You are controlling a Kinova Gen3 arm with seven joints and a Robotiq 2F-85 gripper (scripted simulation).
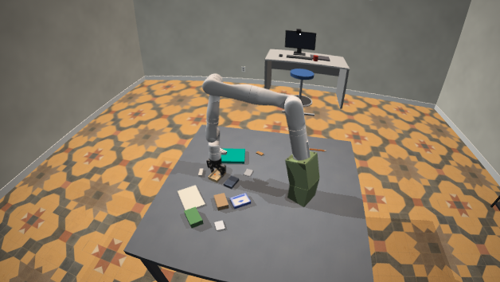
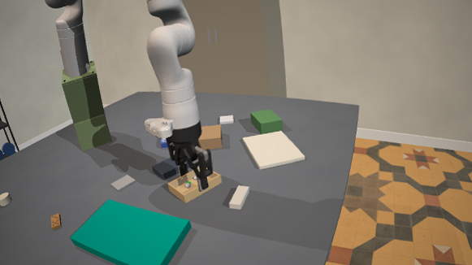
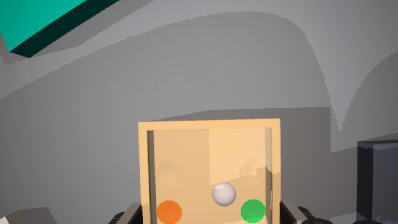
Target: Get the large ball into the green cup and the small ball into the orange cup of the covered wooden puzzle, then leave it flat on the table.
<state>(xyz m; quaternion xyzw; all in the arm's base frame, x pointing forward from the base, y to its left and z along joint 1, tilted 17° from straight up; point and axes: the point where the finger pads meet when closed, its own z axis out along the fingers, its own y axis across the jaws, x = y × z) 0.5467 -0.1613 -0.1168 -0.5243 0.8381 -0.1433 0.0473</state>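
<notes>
My hand is 2 cm above the covered wooden puzzle. The rest, counted from my hand: small white block (12 cm ahead, 2 cm to the right, 2 cm below); then dark blue block (10 cm behind, 6 cm to the left, 1 cm below); then grey tile (20 cm behind, 4 cm to the right, 2 cm below).
</notes>
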